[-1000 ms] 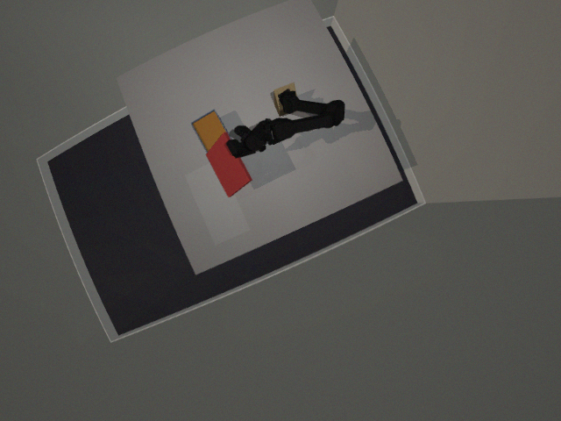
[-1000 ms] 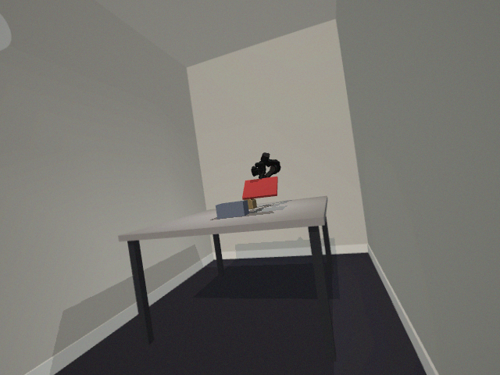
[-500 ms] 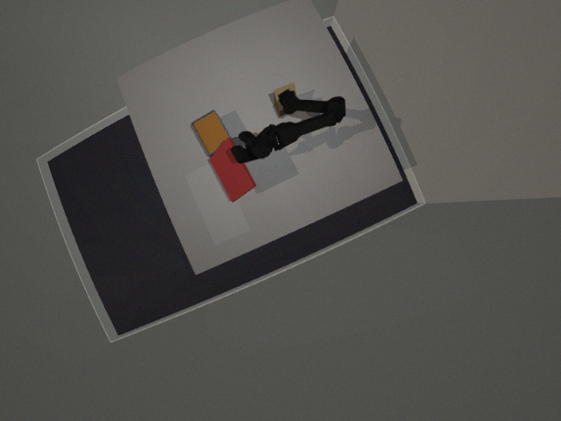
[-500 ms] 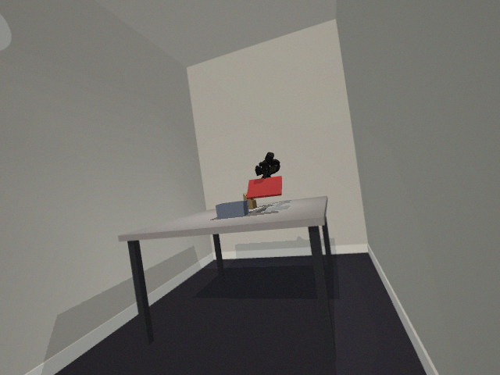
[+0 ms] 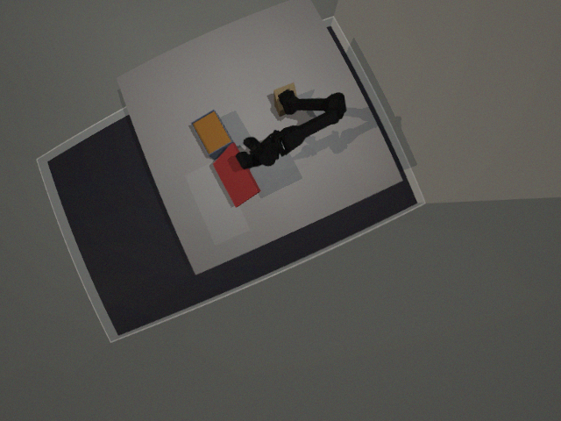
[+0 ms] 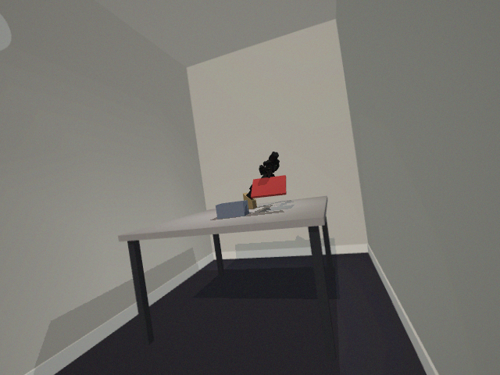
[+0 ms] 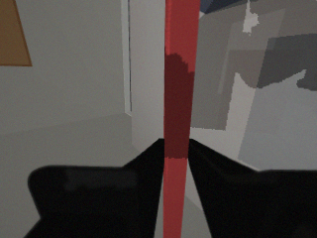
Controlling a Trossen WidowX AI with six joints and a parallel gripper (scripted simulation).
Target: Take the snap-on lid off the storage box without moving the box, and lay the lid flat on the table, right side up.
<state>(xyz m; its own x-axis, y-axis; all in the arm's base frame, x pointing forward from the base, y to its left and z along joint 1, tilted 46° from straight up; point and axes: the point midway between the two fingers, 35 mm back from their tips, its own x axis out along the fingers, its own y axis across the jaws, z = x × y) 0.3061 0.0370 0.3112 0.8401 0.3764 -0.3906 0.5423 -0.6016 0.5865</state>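
Now: gripper tip 7 cm short of the red lid and 5 cm above it. From my gripper tip the other things lie so: storage box (6 cm ahead, 29 cm to the right, 18 cm below).
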